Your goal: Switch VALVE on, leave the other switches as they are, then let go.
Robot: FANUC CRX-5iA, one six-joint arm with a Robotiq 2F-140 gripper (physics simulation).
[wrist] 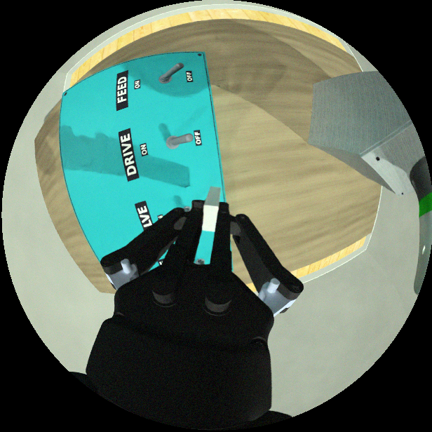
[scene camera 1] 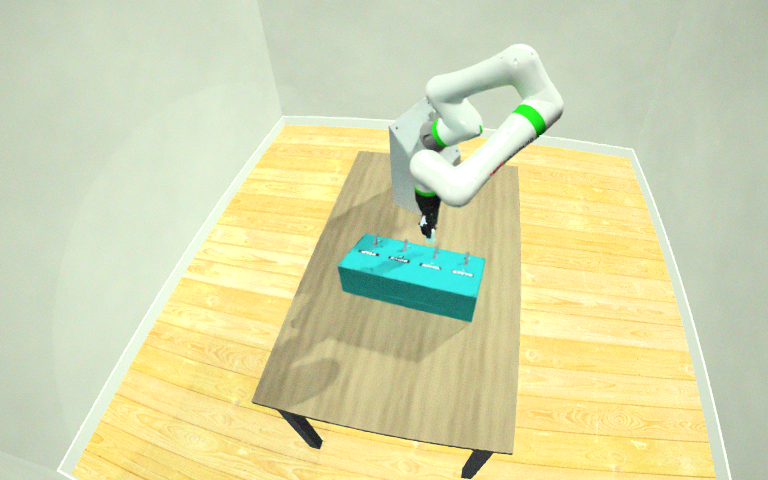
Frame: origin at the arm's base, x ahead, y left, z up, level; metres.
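Seen in the pictures: gripper, fingertip midpoint: (scene camera 1: 430, 241); arm's base at its link origin: (scene camera 1: 432, 137).
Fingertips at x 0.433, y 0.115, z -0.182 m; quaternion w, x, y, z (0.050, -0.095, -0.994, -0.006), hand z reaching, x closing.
Observation:
Offsets run from my fingertips to a thing's top centre. Level surfaces: height alone.
A turquoise switch box (scene camera 1: 407, 295) (wrist: 95, 200) carries a row of grey toggle levers. The VALVE lever @[dz +0.014, dx +0.035, dy +0.032 m] (scene camera 1: 435, 252) is third from the left in the scene view; in the wrist view the fingers mostly hide it and part of the VALVE label (wrist: 142, 215). I cannot tell its tilt. The DRIVE lever @[dz +0.014, dx +0.038, dy -0.088 m] (scene camera 1: 404, 245) (wrist: 181, 140) and the FEED lever @[dz +0.014, dx +0.042, dy -0.208 m] (scene camera 1: 376, 240) (wrist: 172, 73) lean toward OFF. The fourth lever @[dz +0.014, dx +0.031, dy +0.151 m] (scene camera 1: 467, 258) stands at the right end. My gripper (scene camera 1: 430, 238) (wrist: 214, 196) is shut and empty, its tips by the box's robot-side edge near the VALVE lever.
The box stands on a wooden table @[dz -0.113 m] (scene camera 1: 385, 390) (wrist: 295, 200). A grey pedestal (scene camera 1: 403, 169) (wrist: 345, 115) stands behind the box, at the right in the wrist view. The white arm (scene camera 1: 481, 152) reaches over the table from the back.

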